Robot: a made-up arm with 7 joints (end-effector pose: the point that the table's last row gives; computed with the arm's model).
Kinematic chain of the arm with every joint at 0, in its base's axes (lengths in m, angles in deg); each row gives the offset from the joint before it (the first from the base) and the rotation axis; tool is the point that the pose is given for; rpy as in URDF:
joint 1: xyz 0 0 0.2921 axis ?
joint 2: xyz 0 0 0 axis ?
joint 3: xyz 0 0 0.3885 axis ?
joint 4: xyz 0.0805 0 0 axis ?
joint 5: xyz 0.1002 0 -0.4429 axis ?
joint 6: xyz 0 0 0 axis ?
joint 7: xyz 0.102 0 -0.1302 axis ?
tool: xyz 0 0 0 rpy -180 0 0
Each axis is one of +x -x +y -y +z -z.
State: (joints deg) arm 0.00 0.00 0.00 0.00 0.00 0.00 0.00
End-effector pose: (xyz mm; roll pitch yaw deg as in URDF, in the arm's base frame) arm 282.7 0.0 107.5 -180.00 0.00 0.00
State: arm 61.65 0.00 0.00 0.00 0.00 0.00 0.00
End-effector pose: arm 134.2 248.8 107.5 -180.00 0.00 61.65
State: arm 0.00 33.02 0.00 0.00 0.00 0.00 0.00
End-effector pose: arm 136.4 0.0 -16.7 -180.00 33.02 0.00
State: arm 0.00 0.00 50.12 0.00 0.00 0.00 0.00
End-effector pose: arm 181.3 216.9 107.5 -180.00 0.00 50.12
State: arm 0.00 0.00 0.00 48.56 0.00 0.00 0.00
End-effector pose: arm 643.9 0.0 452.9 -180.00 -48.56 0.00
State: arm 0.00 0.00 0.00 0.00 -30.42 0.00 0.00
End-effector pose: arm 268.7 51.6 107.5 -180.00 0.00 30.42
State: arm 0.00 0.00 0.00 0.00 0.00 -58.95 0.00
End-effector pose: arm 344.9 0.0 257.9 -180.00 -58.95 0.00
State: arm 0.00 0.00 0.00 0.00 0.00 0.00 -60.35
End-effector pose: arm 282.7 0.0 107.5 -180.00 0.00 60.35
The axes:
joint 1: +z
joint 2: +y
joint 3: +z
joint 4: -y
joint 5: -z
joint 6: +y
joint 7: -z

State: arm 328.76 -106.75 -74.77 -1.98 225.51 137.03 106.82
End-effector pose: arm -117.4 -281.3 265.3 -170.32 -57.56 -176.45
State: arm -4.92 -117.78 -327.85 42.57 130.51 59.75 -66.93
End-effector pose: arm -227.8 372.7 689.6 66.55 -50.78 -157.89
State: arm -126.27 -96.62 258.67 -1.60 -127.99 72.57 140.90
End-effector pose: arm -286.3 -46.6 199.3 -143.99 0.72 97.20
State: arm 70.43 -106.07 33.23 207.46 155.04 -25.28 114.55
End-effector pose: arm -155.8 -803.3 -16.7 -107.16 37.00 161.24
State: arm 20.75 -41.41 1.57 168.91 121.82 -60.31 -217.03
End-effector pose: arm -342.3 -274.0 993.7 2.81 -47.71 119.46
